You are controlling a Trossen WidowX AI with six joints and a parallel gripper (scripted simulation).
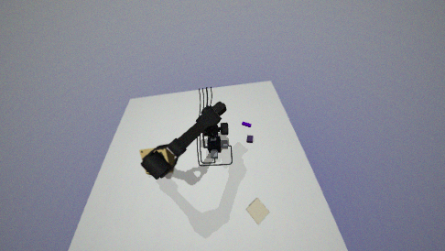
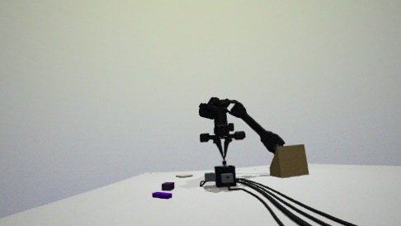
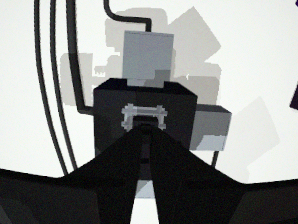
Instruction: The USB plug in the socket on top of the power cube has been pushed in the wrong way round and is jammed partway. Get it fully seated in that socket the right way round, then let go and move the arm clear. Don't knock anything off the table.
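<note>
The usb plug lies 20 mm below my gripper tip. Round my gripper tip: metal-framed socket 40 mm below; violet bar 240 mm ahead, 80 mm to the left, 110 mm below; dark purple block 220 mm ahead, 40 mm to the right, 100 mm below.
</note>
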